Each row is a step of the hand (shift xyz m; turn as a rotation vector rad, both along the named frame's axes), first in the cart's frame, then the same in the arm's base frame.
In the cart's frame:
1: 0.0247 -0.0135 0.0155 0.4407 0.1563 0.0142
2: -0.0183 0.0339 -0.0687 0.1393 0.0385 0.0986
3: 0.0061 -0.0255 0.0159 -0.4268 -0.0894 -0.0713
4: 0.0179 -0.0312 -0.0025 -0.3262 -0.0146 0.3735
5: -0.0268 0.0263 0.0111 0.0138 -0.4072 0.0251
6: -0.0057 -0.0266 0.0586 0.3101 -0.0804 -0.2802
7: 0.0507 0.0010 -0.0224 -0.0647 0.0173 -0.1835
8: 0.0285 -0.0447 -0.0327 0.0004 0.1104 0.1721
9: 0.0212 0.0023 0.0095 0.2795 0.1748 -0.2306
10: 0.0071 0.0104 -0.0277 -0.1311 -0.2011 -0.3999
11: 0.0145 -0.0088 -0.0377 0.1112 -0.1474 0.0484
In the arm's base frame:
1: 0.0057 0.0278 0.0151 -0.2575 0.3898 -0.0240
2: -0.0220 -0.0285 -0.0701 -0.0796 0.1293 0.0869
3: 0.0217 0.0127 0.0175 0.1948 -0.3947 -0.0391
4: 0.0261 0.0248 -0.0010 0.0573 -0.2991 0.3916
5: -0.0201 -0.0320 0.0105 0.3880 0.1131 0.0572
6: 0.0216 0.0031 0.0608 0.0298 0.3099 -0.2902
7: -0.0110 0.0481 -0.0253 0.0157 -0.0736 -0.1803
8: 0.0394 0.0373 -0.0306 -0.1228 -0.0201 0.1623
9: -0.0082 0.0203 0.0080 -0.2142 0.2202 -0.2598
10: -0.0092 0.0034 -0.0288 0.2627 -0.0929 -0.3740
11: 0.0085 0.0148 -0.0376 0.1115 0.1453 0.0537

